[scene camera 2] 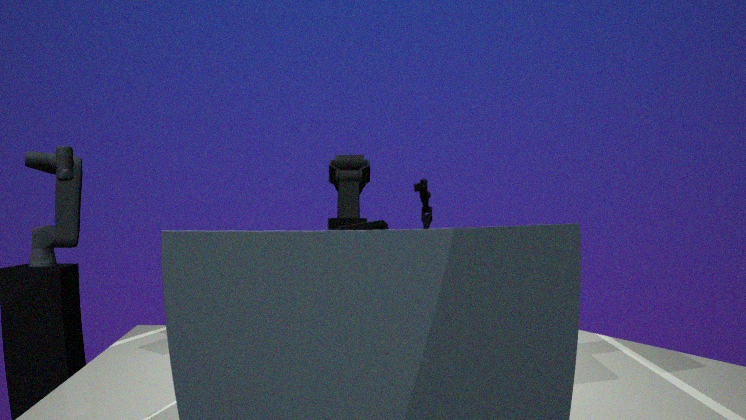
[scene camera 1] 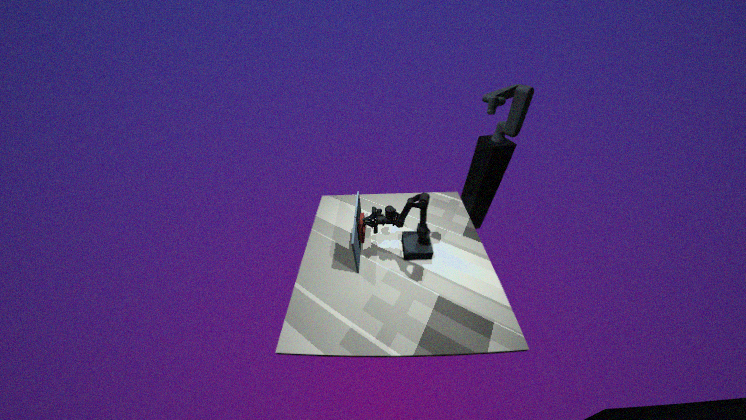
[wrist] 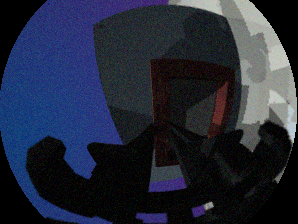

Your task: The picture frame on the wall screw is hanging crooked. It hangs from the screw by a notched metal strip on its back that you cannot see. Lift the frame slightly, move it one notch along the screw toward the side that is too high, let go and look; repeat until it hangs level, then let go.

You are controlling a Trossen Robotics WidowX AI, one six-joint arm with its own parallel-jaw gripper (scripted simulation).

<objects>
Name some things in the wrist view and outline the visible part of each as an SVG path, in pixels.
The gripper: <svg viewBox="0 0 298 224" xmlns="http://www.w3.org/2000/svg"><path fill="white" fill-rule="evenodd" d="M45 217L51 224L77 224L77 222L63 222L55 220L55 218ZM291 141L287 128L273 121L265 121L259 127L261 141L258 140L253 152L239 143L243 129L204 137L170 123L170 141L188 188L148 192L153 123L126 145L93 141L86 145L96 161L89 180L73 172L64 161L67 147L51 136L28 148L25 171L40 197L77 216L96 216L113 224L158 224L142 222L144 218L137 218L137 213L166 213L166 224L246 224L278 185L275 177L286 168ZM213 201L213 208L204 210L204 216L198 214L194 217L193 208Z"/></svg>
A picture frame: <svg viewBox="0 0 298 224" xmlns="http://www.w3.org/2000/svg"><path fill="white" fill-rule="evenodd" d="M235 69L227 68L225 65L209 63L209 61L149 59L150 85L152 85L154 149L156 149L156 161L154 161L154 164L156 164L156 167L180 165L169 137L170 123L180 125L181 128L188 129L189 132L194 132L196 135L198 133L198 135L204 137L213 137L225 133L231 104L233 104Z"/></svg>
</objects>
